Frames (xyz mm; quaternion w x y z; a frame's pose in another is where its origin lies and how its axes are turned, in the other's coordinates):
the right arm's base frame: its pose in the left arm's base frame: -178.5 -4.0 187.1 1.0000 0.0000 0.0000 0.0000
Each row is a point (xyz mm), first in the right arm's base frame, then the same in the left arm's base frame.
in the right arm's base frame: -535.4 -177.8 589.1
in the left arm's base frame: -713.9 -181.8 776.2
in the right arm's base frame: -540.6 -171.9 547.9
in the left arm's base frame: -719.1 -175.9 735.0
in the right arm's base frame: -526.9 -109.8 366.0
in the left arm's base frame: -705.4 -113.8 553.1
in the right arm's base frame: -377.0 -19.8 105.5
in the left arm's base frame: -555.5 -23.8 292.6
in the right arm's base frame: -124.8 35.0 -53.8
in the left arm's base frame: -303.3 31.0 133.3
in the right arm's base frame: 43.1 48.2 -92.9
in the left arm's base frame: -135.4 44.2 94.2
